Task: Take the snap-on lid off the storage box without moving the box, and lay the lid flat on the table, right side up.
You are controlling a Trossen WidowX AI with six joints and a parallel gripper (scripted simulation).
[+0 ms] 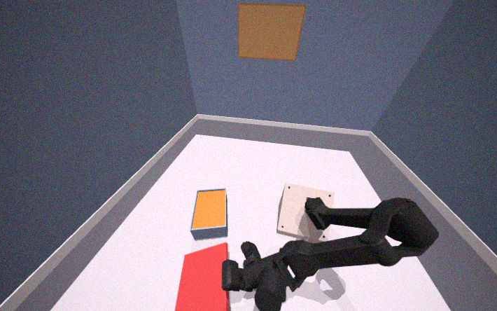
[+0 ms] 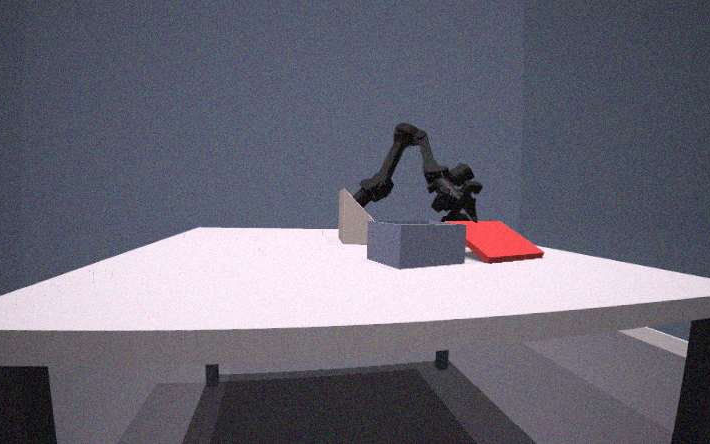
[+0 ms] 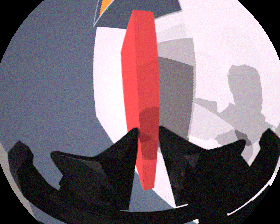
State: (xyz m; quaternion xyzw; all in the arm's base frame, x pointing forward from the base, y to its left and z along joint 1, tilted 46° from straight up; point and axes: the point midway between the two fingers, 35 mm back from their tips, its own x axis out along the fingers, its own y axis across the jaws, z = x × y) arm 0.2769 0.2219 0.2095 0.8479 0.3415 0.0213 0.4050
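The red lid lies 70 mm ahead of my gripper tip, 30 mm below it and 20 mm to the left of it. From my gripper tip the other things lie so: storage box 240 mm to the right, 150 mm ahead, 30 mm below.
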